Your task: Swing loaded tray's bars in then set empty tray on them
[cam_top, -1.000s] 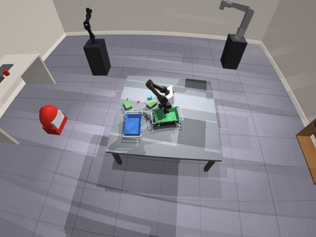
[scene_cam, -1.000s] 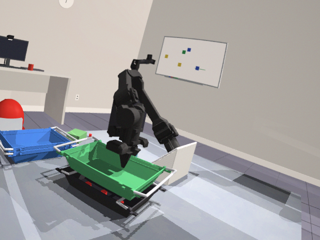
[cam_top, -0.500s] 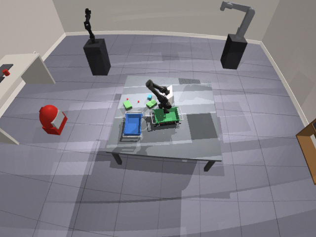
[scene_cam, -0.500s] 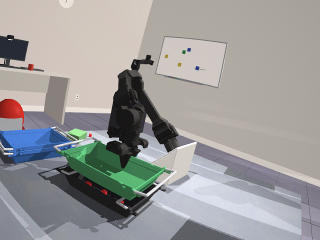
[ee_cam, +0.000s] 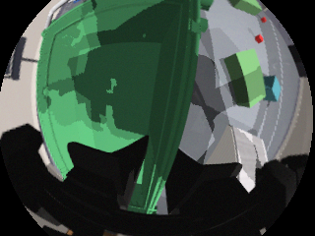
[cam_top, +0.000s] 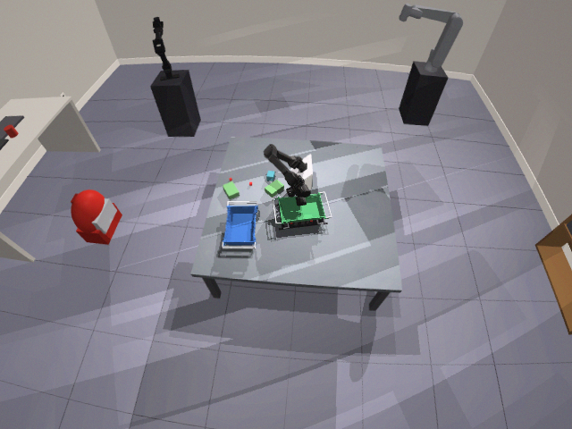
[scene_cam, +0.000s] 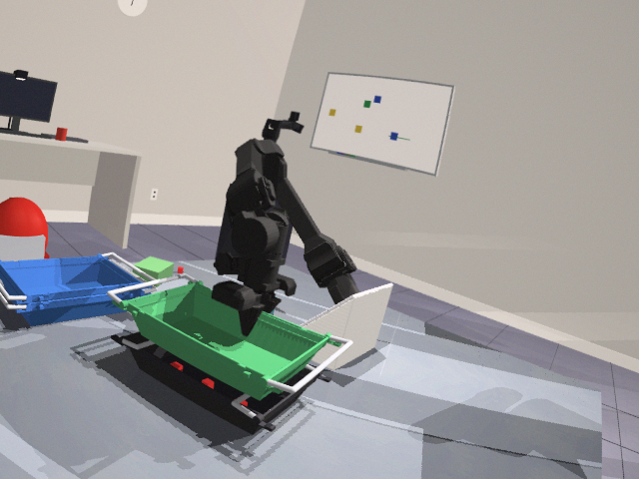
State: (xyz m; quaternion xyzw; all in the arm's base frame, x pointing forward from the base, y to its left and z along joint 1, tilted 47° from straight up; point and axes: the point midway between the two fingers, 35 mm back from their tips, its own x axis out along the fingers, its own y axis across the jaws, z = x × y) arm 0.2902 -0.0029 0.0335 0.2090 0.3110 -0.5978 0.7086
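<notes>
Right now my gripper tip is 80 mm short of the green tray, 30 mm below it and 20 mm to the right of it. Round my gripper tip: cyan block (290 mm behind, 220 mm to the right, 60 mm below).
</notes>
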